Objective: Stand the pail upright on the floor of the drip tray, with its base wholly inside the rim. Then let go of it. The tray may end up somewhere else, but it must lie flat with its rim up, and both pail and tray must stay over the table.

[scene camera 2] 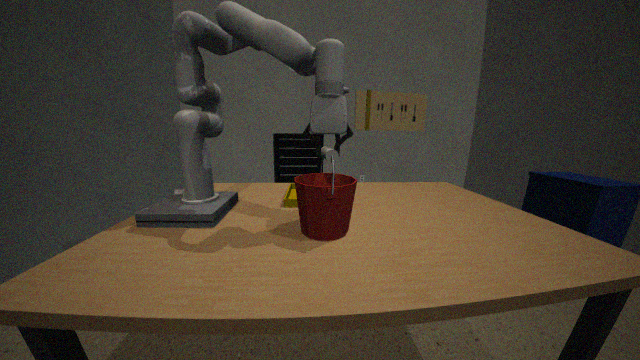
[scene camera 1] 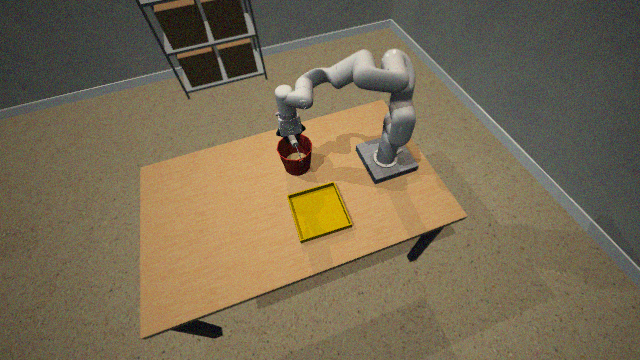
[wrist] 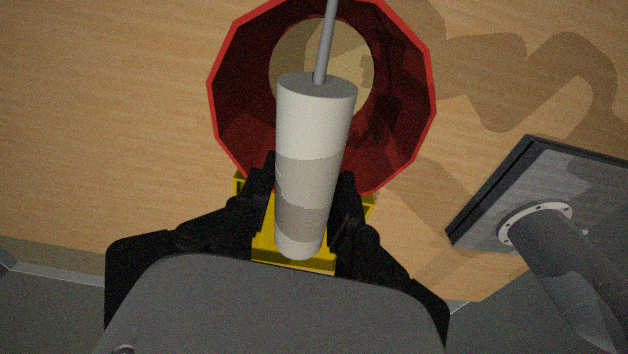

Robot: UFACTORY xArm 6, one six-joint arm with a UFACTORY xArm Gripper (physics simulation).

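Seen in the pictures: gripper, fingertip midpoint: [scene camera 1: 292, 141] [wrist: 305, 178]; arm's base, link origin: [scene camera 2: 201, 199] [scene camera 1: 385, 158] [wrist: 530, 222].
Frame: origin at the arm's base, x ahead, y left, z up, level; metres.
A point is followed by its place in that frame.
The red pail [scene camera 1: 296, 167] @(y -0.142, x 0.447, z 0.043 m) [scene camera 2: 325, 212] @(y -0.295, x 0.399, z 0.042 m) [wrist: 240, 100] @(y -0.214, x 0.493, z 0.063 m) stands upright on the table, beside the drip tray and apart from it. Its wire handle is raised, with a pale cylindrical grip [scene camera 2: 327, 151] @(y -0.265, x 0.408, z 0.193 m) [wrist: 315, 125] @(y -0.259, x 0.420, z 0.199 m) at the top. My gripper [scene camera 1: 293, 140] @(y -0.205, x 0.423, z 0.165 m) [scene camera 2: 331, 146] [wrist: 305, 178] @(y -0.205, x 0.423, z 0.165 m) points down above the pail and is shut on this grip, one black finger on each side. The yellow drip tray [scene camera 1: 320, 212] @(y 0.100, x 0.439, z -0.041 m) [scene camera 2: 290, 198] @(y 0.087, x 0.335, z -0.043 m) [wrist: 265, 241] @(y 0.164, x 0.517, z -0.041 m) lies flat with its rim up. The pail and my gripper partly hide it in scene camera 2 and the wrist view.
The wooden table [scene camera 1: 210, 215] @(y -0.145, x 0.923, z -0.045 m) [scene camera 2: 425, 260] @(y -0.420, x 0.613, z -0.045 m) [wrist: 100, 125] @(y -0.117, x 0.776, z -0.045 m) bears everything. My arm's grey base plate [scene camera 1: 372, 172] @(y 0.044, x 0.108, z -0.001 m) [scene camera 2: 175, 218] @(y -0.140, x -0.030, z -0.014 m) [wrist: 555, 175] @(y -0.111, x 0.036, z 0.001 m) stands at one side of the pail and tray. A shelf rack [scene camera 1: 212, 44] and a blue box [scene camera 2: 565, 205] stand off the table.
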